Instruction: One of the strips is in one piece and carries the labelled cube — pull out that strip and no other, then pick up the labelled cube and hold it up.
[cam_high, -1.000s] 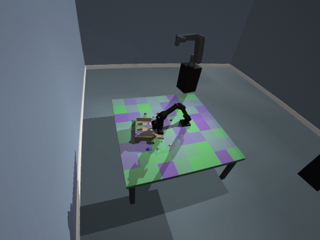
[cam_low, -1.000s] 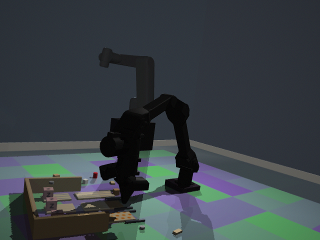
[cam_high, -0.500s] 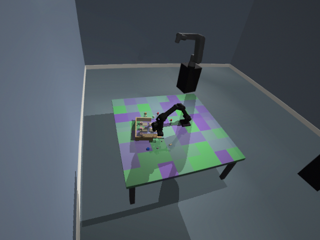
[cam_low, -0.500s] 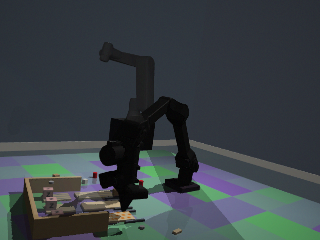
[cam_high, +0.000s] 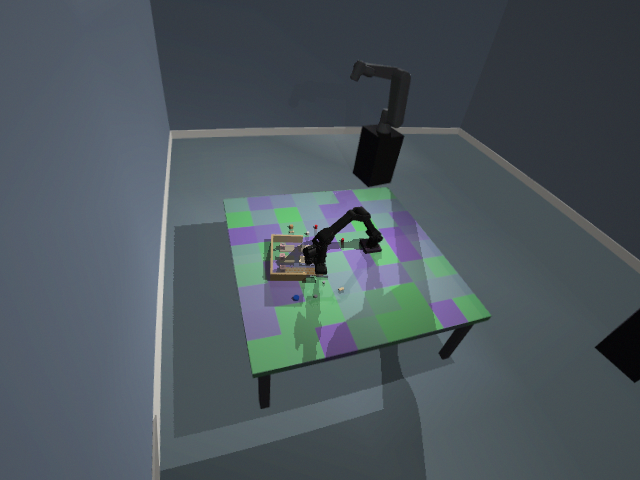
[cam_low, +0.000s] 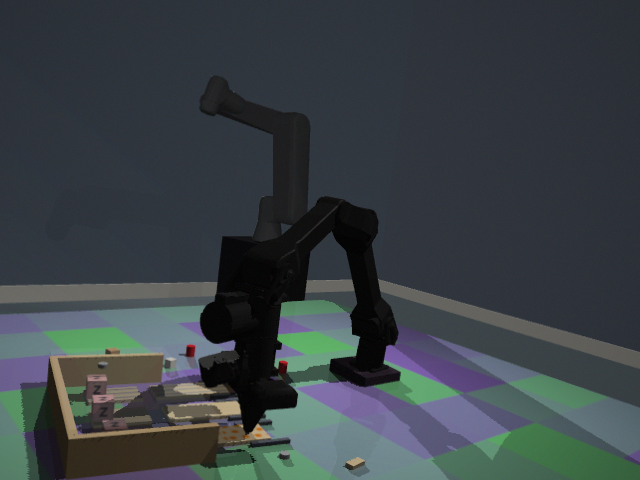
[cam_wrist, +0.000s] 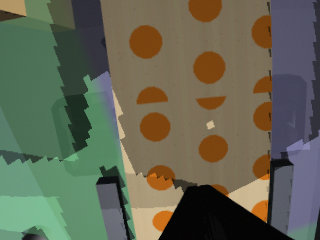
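The dotted strip lies 8 cm ahead of my gripper tip and 4 cm to the right of it. Round my gripper tip: blue piece (19 cm ahead, 12 cm to the left).
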